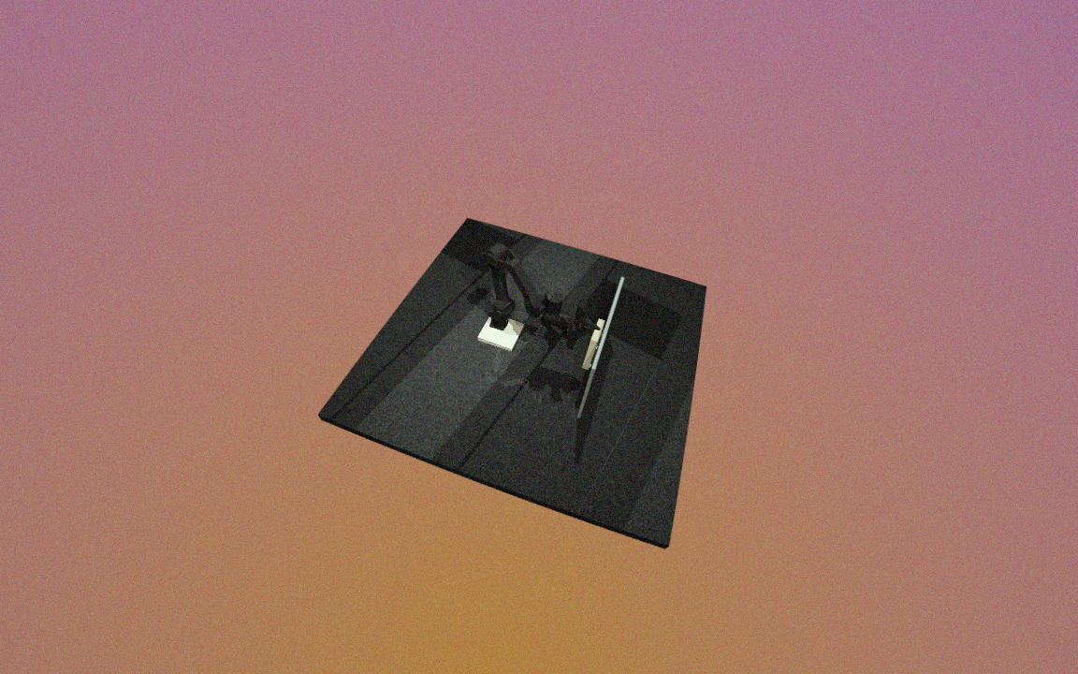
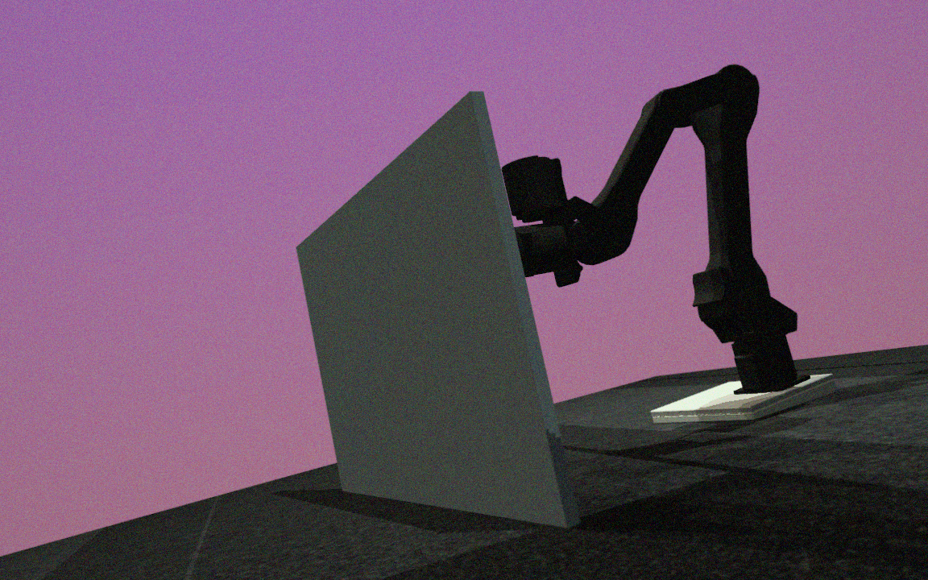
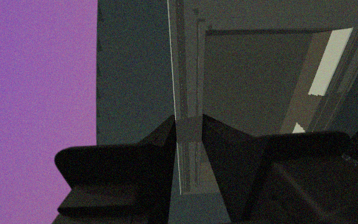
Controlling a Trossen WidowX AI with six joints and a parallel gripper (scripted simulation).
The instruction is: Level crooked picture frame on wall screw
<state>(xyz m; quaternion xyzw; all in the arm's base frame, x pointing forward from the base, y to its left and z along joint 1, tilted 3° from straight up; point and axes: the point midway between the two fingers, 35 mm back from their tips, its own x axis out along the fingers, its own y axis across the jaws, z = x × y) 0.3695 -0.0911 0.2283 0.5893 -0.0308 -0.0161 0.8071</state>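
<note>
Right now my gripper tip is 2 cm to the left of the picture frame and 5 cm above it. Round my gripper tip: wall panel 2 cm ahead, 7 cm below.
</note>
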